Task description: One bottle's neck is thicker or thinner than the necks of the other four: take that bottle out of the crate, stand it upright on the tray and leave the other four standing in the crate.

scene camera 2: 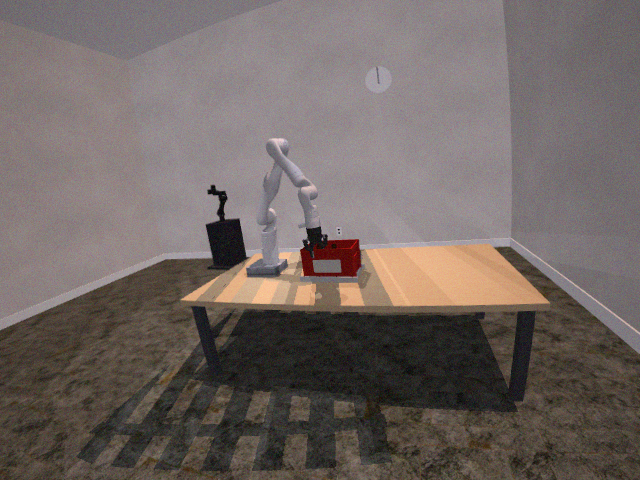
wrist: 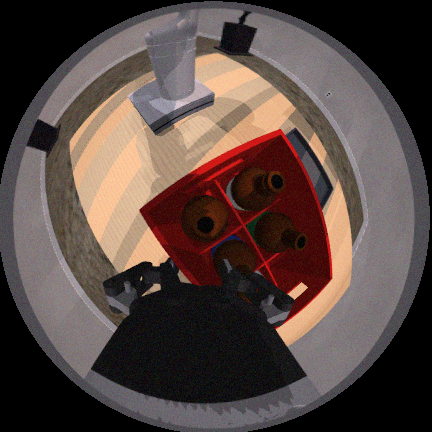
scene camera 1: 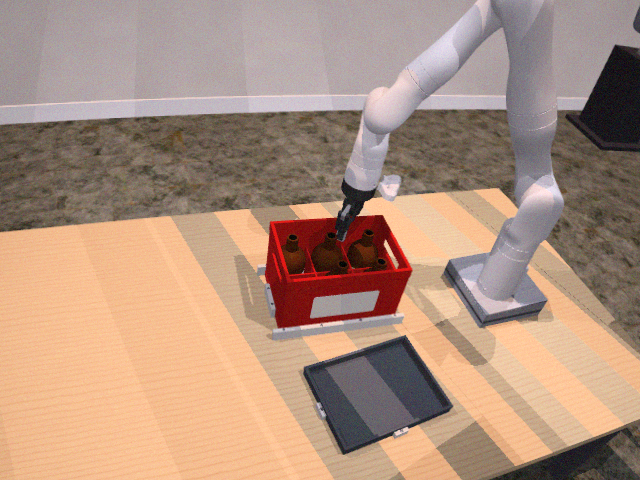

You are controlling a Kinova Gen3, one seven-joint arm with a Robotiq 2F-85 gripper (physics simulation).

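Places are measured from the arm's base along level axes (x ahead, y left, z up), in millimetres.
Where they show: gripper, fingertip midpoint: (scene camera 2: 318, 256) (wrist: 200, 263) (scene camera 1: 344, 232); arm's base at its link origin: (scene camera 2: 272, 262) (wrist: 176, 89) (scene camera 1: 494, 286).
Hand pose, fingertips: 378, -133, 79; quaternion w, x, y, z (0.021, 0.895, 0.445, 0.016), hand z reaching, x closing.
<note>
Things, the pixels of their top centre, and the offset from my fingertips, as dx, dy, dz. "spot": a spot on its surface instead.
- red crate at its top centre: (wrist: 281, 264) (scene camera 1: 339, 245) (scene camera 2: 330, 244) +40, +85, +41
- dark tray at a spot on its surface: (scene camera 1: 361, 392) spot: +26, +349, -129
Five brown bottles stand in the red crate (scene camera 1: 289, 304) (scene camera 2: 347, 266) (wrist: 312, 260): back left (scene camera 1: 294, 259), back middle (scene camera 1: 326, 257) (wrist: 235, 256), back right (scene camera 1: 362, 254) (wrist: 200, 215), front middle (scene camera 1: 342, 267) (wrist: 272, 231) and front right (scene camera 1: 381, 265) (wrist: 248, 191), as scene camera 1 sees them. I cannot tell which neck differs. My gripper (scene camera 1: 340, 238) (scene camera 2: 313, 251) (wrist: 200, 263) is open and empty. Its fingertips are beside the back middle bottle's neck, and a finger covers part of that bottle in the wrist view. The back left bottle is mostly hidden there. The dark tray (scene camera 1: 361, 392) (wrist: 312, 165) holds no bottle.
Grey-white rails (scene camera 1: 338, 326) run along the crate's foot. Small white blocks (scene camera 1: 400, 432) touch the tray's edges. The arm's base plate (scene camera 1: 462, 289) (scene camera 2: 266, 267) (wrist: 172, 111) stands beside the crate. The crate's high walls and inner dividers surround the bottles.
</note>
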